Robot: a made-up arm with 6 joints.
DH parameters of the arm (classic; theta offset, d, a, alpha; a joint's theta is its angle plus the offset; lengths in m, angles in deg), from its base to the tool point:
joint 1: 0 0.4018 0.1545 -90
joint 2: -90 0 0.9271 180
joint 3: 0 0 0.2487 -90
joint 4: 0 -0.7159 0 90
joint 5: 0 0 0 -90
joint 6: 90 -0.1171 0 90
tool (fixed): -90 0 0 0
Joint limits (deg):
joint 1: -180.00..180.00
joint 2: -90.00..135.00
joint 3: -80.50..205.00
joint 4: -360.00..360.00
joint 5: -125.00..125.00
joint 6: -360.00..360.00
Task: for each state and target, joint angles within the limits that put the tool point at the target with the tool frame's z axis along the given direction. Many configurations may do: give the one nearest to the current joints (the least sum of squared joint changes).
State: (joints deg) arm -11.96 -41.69 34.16 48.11 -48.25 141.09
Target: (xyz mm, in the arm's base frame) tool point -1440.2 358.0 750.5 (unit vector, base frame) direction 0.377 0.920 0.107
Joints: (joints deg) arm -14.50 -90.00 52.95 8.06 -58.06 92.91
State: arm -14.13 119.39 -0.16 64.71 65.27 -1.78
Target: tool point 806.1 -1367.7 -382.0 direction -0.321 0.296 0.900
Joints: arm -62.99 104.96 35.34 57.16 99.53 -1.32
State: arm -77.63 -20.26 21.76 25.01 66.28 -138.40
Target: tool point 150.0 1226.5 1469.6 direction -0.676 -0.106 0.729
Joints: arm -96.08 -63.14 44.69 12.30 50.71 -145.77
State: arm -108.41 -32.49 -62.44 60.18 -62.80 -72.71
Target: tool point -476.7 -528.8 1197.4 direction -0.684 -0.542 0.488
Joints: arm -124.25 -13.37 -35.59 59.04 -73.73 -52.32
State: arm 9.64 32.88 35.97 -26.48 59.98 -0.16
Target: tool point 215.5 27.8 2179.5 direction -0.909 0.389 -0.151
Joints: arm 7.77 -5.13 52.97 -1.16 42.46 31.41
